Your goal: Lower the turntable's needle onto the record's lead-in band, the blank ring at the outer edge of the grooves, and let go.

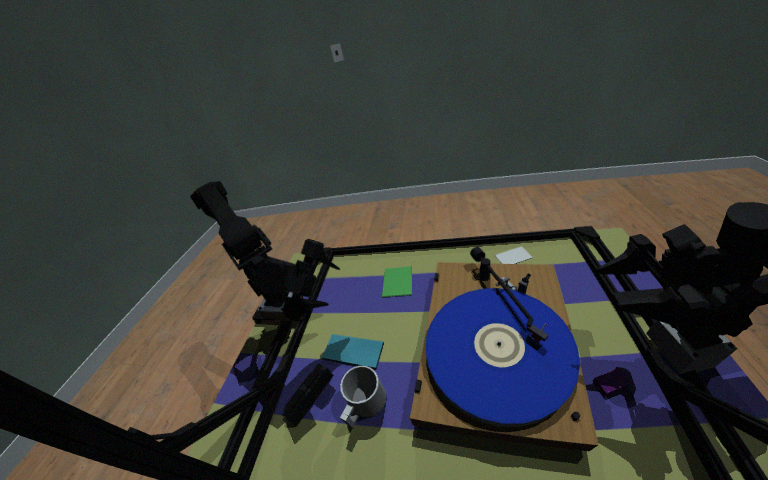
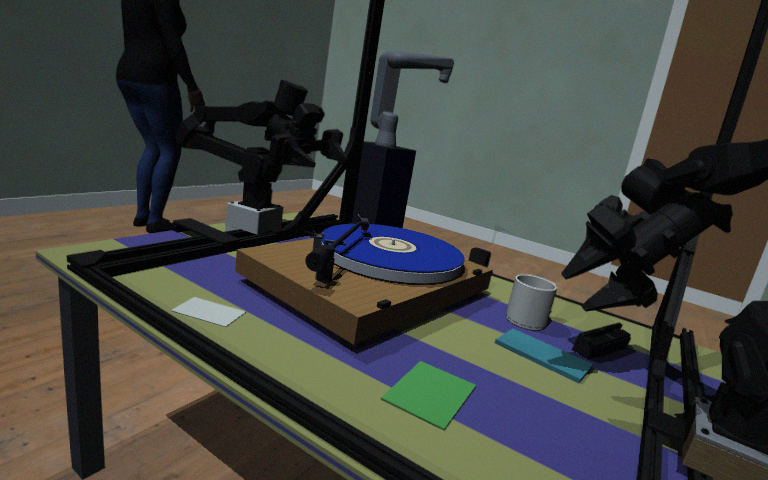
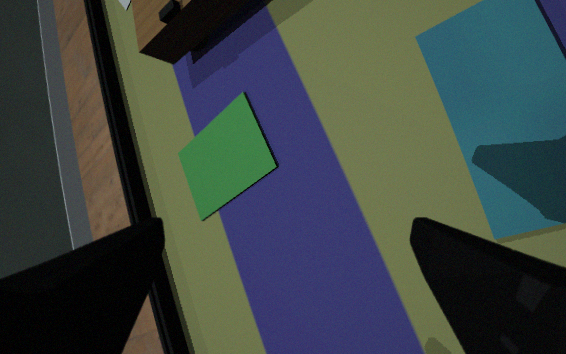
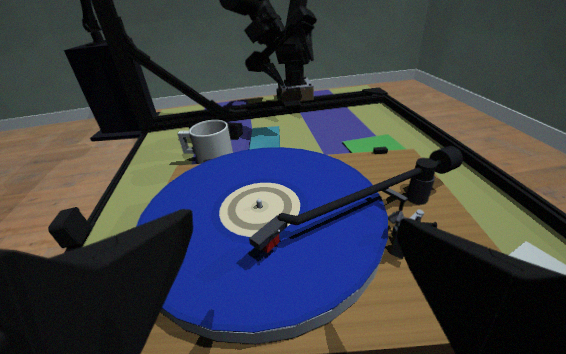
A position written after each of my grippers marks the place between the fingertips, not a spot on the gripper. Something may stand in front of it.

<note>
My left gripper [image 2: 573, 293] is open, with nothing in its grasp. Also in view: a black block [image 2: 602, 341]. My right gripper [image 1: 606, 287] is open, holding nothing. Also in view: a blue record [image 1: 522, 380].
The blue record is seen too in image 2 [image 2: 413, 251] and in image 4 [image 4: 225, 284]. My left gripper is seen too in image 1 [image 1: 333, 286], in image 3 [image 3: 290, 230] and in image 4 [image 4: 297, 73]. My right gripper also shows in image 2 [image 2: 331, 162] and in image 4 [image 4: 297, 224]. Image 3 does not show the blue record: it is out of frame.
</note>
